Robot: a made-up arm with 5 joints.
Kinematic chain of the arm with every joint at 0, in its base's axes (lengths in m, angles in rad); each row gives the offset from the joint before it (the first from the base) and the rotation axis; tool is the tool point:
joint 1: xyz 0 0 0.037 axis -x
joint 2: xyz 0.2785 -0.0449 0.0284 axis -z
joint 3: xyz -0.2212 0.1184 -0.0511 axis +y
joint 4: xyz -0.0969 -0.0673 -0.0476 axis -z
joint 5: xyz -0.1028 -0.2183 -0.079 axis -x
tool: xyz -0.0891 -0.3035 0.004
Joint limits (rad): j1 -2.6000..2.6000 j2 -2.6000..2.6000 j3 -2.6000..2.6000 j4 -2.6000..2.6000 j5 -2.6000..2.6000
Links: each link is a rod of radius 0.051 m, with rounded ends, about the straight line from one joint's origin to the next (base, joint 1, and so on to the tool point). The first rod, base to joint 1, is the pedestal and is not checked.
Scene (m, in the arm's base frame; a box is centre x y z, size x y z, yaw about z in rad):
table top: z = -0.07
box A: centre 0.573 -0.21 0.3 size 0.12 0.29 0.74 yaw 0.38
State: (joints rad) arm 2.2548 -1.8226 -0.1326 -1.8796 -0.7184
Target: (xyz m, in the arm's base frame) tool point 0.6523 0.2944 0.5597
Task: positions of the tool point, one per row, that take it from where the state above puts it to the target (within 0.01 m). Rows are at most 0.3 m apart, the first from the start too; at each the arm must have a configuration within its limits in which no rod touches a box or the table.
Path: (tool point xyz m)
1: 0.3474 -0.3234 0.3107
2: 0.3821 -0.1830 0.5251
3: 0.2990 0.0443 0.6558
4: 0.1214 0.2719 0.6460
5: 0.2741 0.3676 0.6451
6: 0.4549 0.4269 0.6034
7: 0.5610 0.3654 0.5891
8: 0.6523 0.2944 0.5597

